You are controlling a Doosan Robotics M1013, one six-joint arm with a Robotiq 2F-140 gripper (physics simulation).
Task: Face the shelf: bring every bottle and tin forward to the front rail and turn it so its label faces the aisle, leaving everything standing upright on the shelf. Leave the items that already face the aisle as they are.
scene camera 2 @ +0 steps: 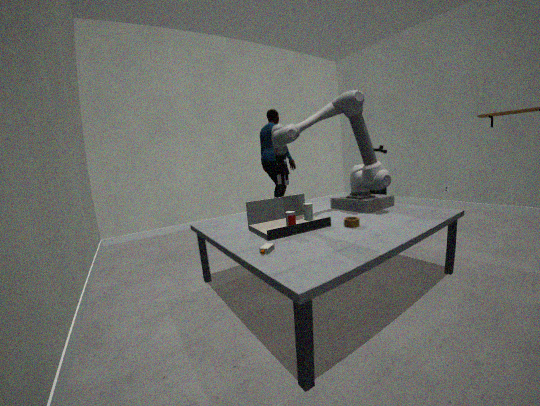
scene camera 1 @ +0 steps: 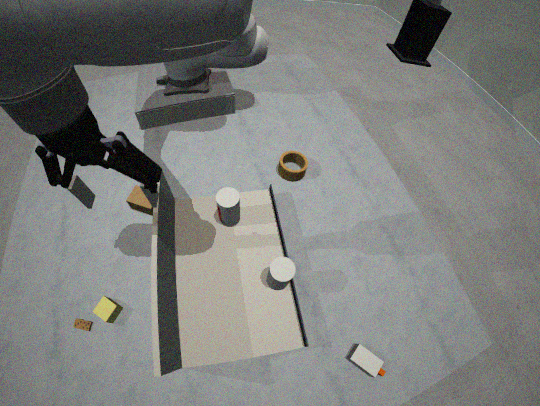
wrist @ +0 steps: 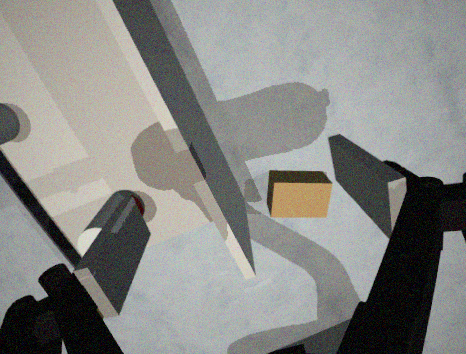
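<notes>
A tin with a white lid stands upright at the shelf's robot end, set back from the front rail. Its red patch faces the back panel. A second white-lidded tin stands upright at the rail, its red label facing the aisle. My gripper is open and empty, above the back panel's robot end. In the wrist view its left finger partly hides the first tin.
A wooden block lies behind the panel. A yellow cube and a domino lie farther along. A brown ring and a white box with an orange tip lie on the aisle side. A person stands beyond the table.
</notes>
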